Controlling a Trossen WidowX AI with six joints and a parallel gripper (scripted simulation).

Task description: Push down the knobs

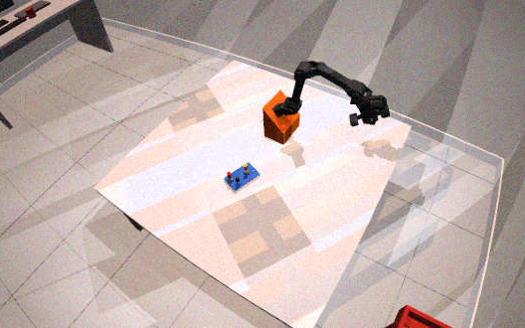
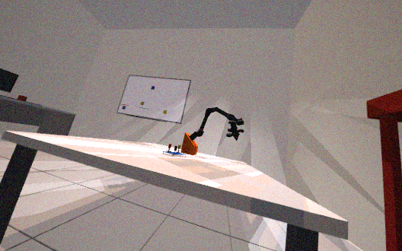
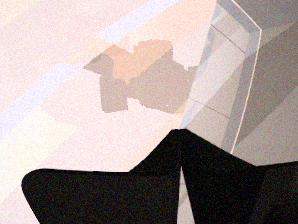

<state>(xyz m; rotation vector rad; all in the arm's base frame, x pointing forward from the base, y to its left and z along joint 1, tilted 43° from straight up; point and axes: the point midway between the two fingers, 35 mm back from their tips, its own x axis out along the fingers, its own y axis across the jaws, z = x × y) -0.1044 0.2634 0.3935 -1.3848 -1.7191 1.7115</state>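
The yellow knob is 460 mm ahead of my gripper tip, 430 mm to the right of it and 170 mm below it.
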